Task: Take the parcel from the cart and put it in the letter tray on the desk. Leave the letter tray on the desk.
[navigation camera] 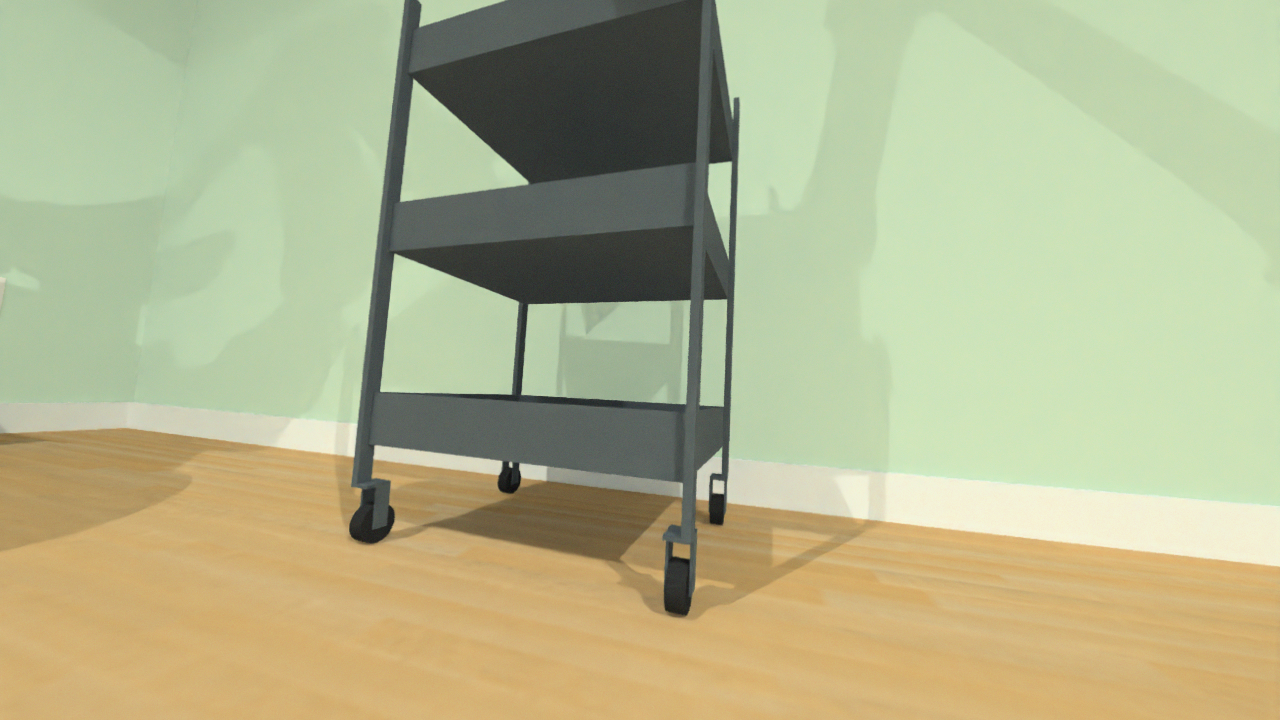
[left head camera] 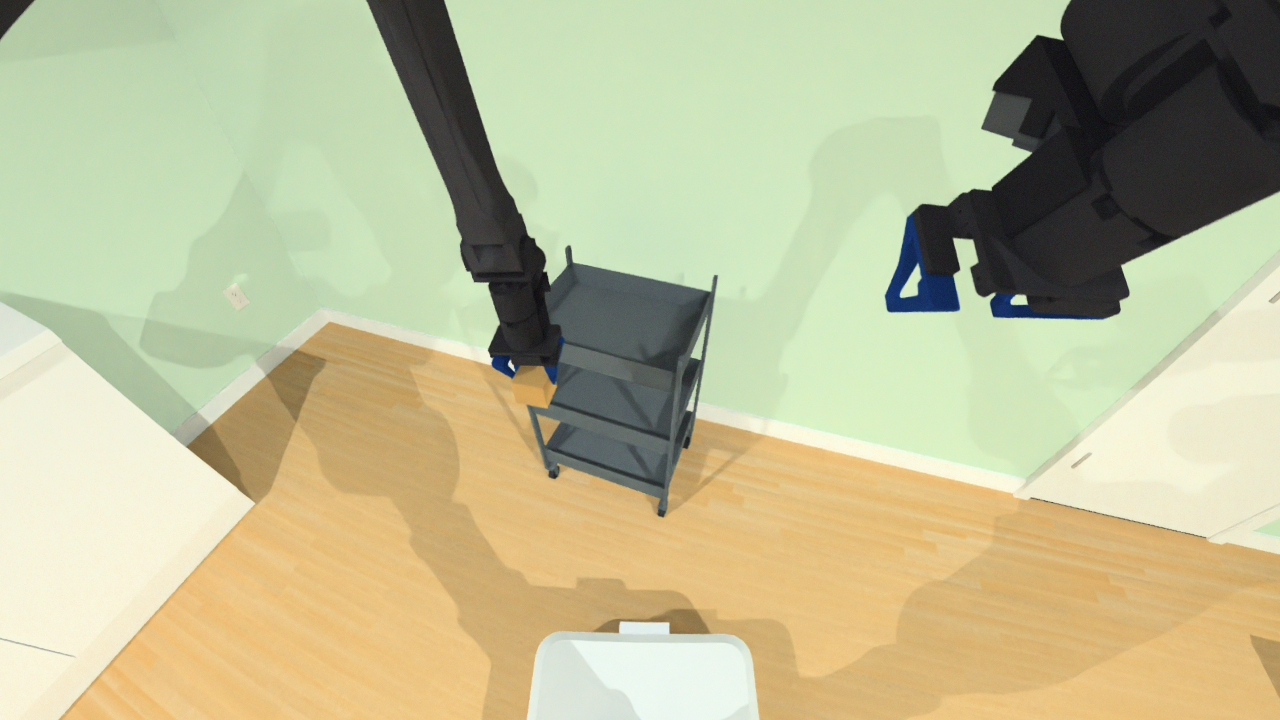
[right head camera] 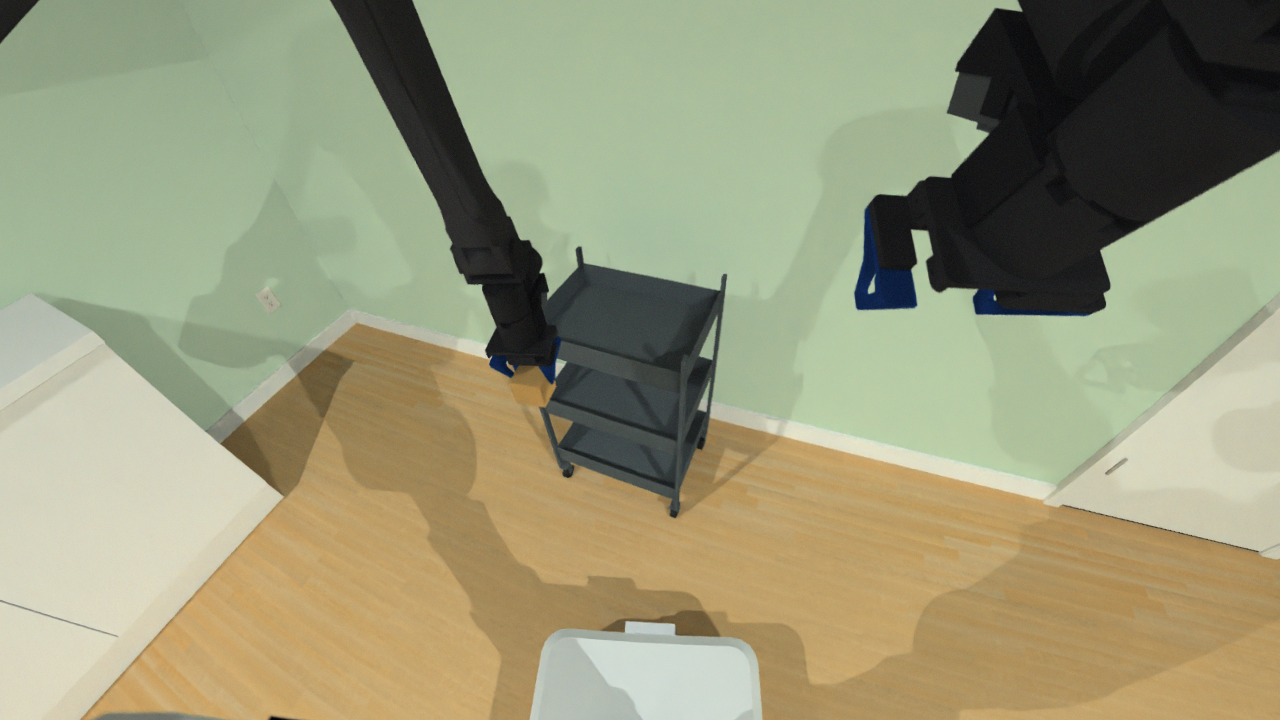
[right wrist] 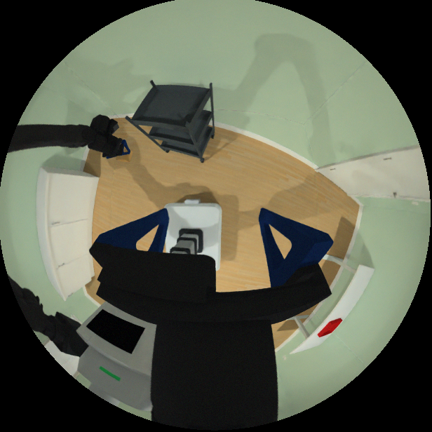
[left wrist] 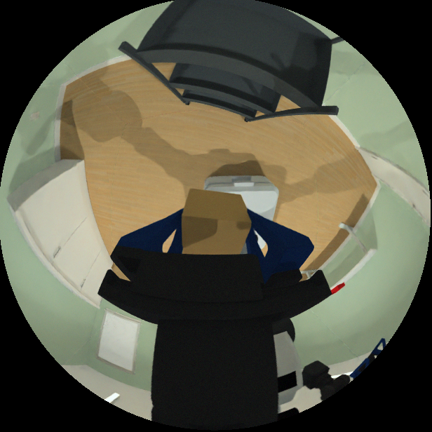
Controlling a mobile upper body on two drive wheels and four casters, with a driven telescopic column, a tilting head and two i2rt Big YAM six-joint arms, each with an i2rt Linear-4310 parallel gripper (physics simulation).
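Places are measured from the left arm's base along level axes (x back, y right, z up), in millimetres.
Pixels of known places: left gripper, between the fingertips: (left head camera: 537, 381) (right head camera: 536, 380); right gripper, between the fingertips: (left head camera: 941, 306) (right head camera: 917, 303).
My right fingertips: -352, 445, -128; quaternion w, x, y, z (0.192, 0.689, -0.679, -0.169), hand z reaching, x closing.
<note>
Ahead of a thing's pixels: the offset from my right fingertips to its top centre, as dx, dy, dz. "*": to the spot under its first point.
A small tan box parcel @[-213, -417, -316] (left head camera: 533, 389) (right head camera: 531, 390) (left wrist: 215, 231) is held between the blue fingers of my left gripper (left head camera: 529, 373) (right head camera: 528, 372) (left wrist: 214, 213), in the air beside the near left corner of the cart. The grey three-shelf cart (left head camera: 617, 361) (right head camera: 626, 362) (navigation camera: 528, 438) stands near the green wall; no object shows on its top shelf. My right gripper (left head camera: 972, 307) (right head camera: 941, 306) (right wrist: 213, 212) is wide open and empty, high to the right of the cart. A white-topped desk (right wrist: 356, 290) with a red object (right wrist: 330, 327) (left wrist: 338, 288), possibly the letter tray, shows at the lower right of the right wrist view.
My white base (left head camera: 644, 685) (right head camera: 648, 685) (right wrist: 212, 240) stands in front of the cart. White cabinets @[* -153, -1718, -699] (left head camera: 98, 474) (right head camera: 107, 483) (right wrist: 67, 230) stand at the left. A white front with a handle (left head camera: 1181, 447) (right head camera: 1190, 447) stands at the right wall.
</note>
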